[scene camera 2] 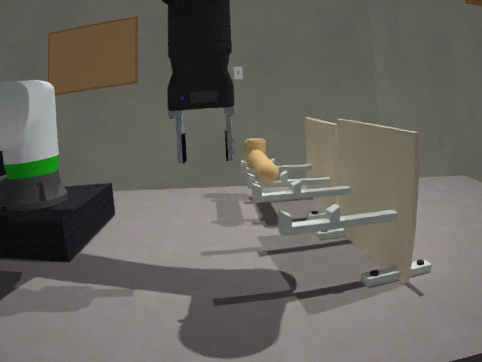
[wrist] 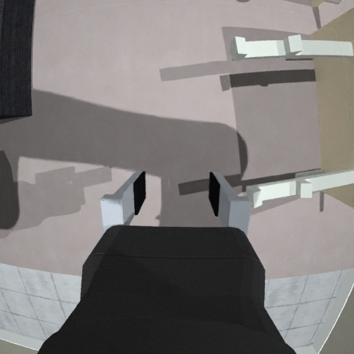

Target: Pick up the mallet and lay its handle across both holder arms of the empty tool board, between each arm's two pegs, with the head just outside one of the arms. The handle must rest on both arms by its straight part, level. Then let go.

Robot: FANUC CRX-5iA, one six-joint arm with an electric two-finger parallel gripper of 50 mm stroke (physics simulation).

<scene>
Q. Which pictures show my gripper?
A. Scene camera 2 and the wrist view: all of them.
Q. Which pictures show the wooden mallet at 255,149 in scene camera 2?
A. Scene camera 2 only.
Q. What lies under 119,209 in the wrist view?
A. My gripper.
</scene>
